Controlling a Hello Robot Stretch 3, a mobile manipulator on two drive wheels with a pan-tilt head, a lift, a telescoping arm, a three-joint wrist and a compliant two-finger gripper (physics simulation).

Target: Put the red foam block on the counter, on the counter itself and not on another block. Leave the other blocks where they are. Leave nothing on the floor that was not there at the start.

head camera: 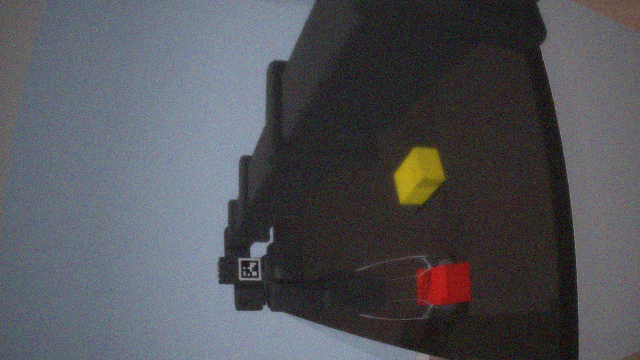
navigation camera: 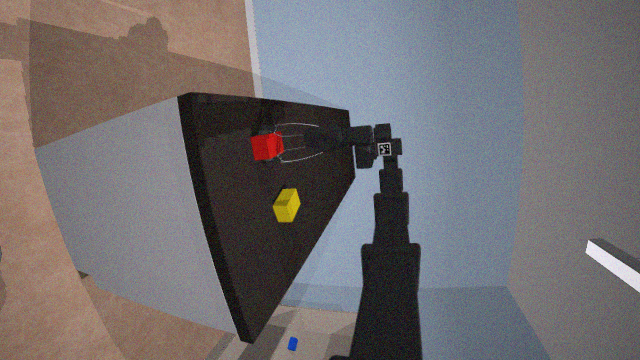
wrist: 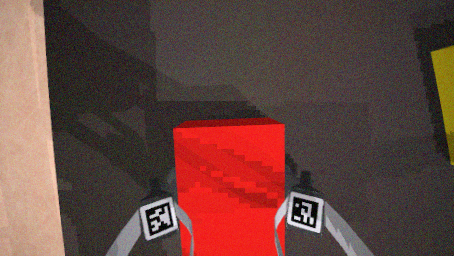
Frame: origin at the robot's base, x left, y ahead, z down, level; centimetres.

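Seen in the pictures: gripper, fingertip midpoint: (head camera: 454, 283) (navigation camera: 260, 146).
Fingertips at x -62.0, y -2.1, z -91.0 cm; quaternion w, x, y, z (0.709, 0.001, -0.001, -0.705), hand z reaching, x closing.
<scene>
Pixels of each thing's top centre, then the offset from my fingertips to it. Level surfaces: height alone.
- red foam block at its top centre: (head camera: 430, 286) (navigation camera: 275, 144) dx -0.1, dy +0.0, dz -4.6 cm
- dark counter at its surface level: dz +0.0 cm
- yellow block at its top centre: (head camera: 407, 176) (navigation camera: 294, 204) dx -5.3, dy -19.4, dz -4.5 cm
- small blue block at its top centre: (navigation camera: 295, 344) dx -50.7, dy -154.7, dz +38.1 cm
My gripper (head camera: 442, 284) (navigation camera: 268, 145) (wrist: 229, 180) is shut on the red foam block (head camera: 456, 283) (navigation camera: 260, 147) (wrist: 230, 145), with one fingertip against each side. The block is over the dark counter (head camera: 500, 200) (navigation camera: 235, 235) (wrist: 325, 60), towards one end. Dark shadow lies on the counter near it in the wrist view; the gap under the block, if any, is hard to judge. A yellow block (head camera: 419, 176) (navigation camera: 286, 205) (wrist: 444, 100) sits on the counter, apart from the red one. The block's underside is hidden.
A small blue block (navigation camera: 292, 344) lies in a beige open box at the bottom of the navigation view. My telescoping arm (navigation camera: 390, 280) extends beside the counter. Pale brown floor (wrist: 22, 150) shows past the counter's edge. A white bar (navigation camera: 612, 265) shows at the right.
</scene>
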